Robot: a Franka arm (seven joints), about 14 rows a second.
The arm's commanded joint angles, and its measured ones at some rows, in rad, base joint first. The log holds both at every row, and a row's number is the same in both.
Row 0, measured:
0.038 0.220 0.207 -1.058 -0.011 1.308 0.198
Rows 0 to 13, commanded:
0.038 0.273 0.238 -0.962 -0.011 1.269 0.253
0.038 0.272 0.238 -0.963 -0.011 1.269 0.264
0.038 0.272 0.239 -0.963 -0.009 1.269 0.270
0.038 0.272 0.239 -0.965 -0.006 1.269 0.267
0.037 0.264 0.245 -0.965 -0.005 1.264 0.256
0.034 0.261 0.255 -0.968 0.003 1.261 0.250
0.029 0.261 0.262 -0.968 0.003 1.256 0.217
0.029 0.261 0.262 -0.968 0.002 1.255 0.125
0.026 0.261 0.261 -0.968 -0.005 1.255 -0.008
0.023 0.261 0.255 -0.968 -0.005 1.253 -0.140
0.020 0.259 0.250 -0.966 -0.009 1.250 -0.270
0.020 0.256 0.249 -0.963 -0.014 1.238 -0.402
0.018 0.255 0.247 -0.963 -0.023 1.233 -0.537
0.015 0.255 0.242 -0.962 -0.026 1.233 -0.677
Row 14, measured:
0.019 0.254 0.248 -0.988 -0.014 1.257 -0.424
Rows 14 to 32, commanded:
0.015 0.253 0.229 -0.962 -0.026 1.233 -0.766
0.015 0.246 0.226 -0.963 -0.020 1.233 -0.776
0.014 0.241 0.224 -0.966 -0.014 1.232 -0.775
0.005 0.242 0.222 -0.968 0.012 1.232 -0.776
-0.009 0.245 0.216 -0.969 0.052 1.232 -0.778
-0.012 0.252 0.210 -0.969 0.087 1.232 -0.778
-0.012 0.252 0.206 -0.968 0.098 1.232 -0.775
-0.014 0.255 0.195 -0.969 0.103 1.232 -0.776
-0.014 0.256 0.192 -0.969 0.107 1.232 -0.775
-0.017 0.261 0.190 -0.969 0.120 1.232 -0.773
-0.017 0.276 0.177 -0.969 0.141 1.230 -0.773
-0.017 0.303 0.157 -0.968 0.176 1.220 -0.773
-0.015 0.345 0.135 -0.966 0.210 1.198 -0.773
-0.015 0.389 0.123 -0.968 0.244 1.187 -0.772
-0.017 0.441 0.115 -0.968 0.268 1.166 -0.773
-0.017 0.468 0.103 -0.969 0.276 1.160 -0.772
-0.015 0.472 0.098 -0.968 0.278 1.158 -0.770
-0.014 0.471 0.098 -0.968 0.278 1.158 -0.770
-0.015 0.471 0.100 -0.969 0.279 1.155 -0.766
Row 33, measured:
-0.018 0.484 0.109 -1.000 0.250 1.191 -0.759
